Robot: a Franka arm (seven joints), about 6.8 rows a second.
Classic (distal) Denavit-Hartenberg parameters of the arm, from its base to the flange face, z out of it. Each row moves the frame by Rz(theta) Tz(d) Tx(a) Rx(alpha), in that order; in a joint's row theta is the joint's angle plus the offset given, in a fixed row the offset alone. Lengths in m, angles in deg.
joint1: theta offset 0, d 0.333, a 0, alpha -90
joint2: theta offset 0, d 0, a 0, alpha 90
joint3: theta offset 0, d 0.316, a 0.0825, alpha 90
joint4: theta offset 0, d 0, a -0.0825, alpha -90
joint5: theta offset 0, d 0.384, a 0, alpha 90
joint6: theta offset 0, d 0, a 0.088, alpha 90
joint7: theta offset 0, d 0.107, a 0, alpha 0
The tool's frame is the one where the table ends.
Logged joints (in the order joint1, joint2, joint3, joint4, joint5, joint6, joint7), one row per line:
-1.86 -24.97 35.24 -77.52 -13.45 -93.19 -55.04
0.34 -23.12 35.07 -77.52 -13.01 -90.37 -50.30
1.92 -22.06 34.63 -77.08 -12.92 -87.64 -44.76
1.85 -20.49 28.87 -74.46 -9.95 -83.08 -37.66
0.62 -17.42 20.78 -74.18 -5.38 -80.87 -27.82
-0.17 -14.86 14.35 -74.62 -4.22 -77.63 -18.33
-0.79 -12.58 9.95 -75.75 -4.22 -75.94 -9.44
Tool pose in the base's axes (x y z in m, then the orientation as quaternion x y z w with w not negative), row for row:
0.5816 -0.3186 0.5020 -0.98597 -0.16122 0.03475 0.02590
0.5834 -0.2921 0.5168 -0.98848 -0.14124 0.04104 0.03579
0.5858 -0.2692 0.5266 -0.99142 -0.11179 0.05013 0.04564
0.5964 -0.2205 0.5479 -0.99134 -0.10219 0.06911 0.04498
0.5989 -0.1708 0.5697 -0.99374 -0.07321 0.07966 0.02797
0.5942 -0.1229 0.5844 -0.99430 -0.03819 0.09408 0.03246
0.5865 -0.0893 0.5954 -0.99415 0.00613 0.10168 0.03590
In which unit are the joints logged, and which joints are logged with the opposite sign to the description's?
The joints are logged in degrees. Opposite sign: joint2, joint3, joint5, joint6.
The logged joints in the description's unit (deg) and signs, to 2 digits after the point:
-1.86 24.97 -35.24 -77.52 13.45 93.19 -55.04
0.34 23.12 -35.07 -77.52 13.01 90.37 -50.30
1.92 22.06 -34.63 -77.08 12.92 87.64 -44.76
1.85 20.49 -28.87 -74.46 9.95 83.08 -37.66
0.62 17.42 -20.78 -74.18 5.38 80.87 -27.82
-0.17 14.86 -14.35 -74.62 4.22 77.63 -18.33
-0.79 12.58 -9.95 -75.75 4.22 75.94 -9.44

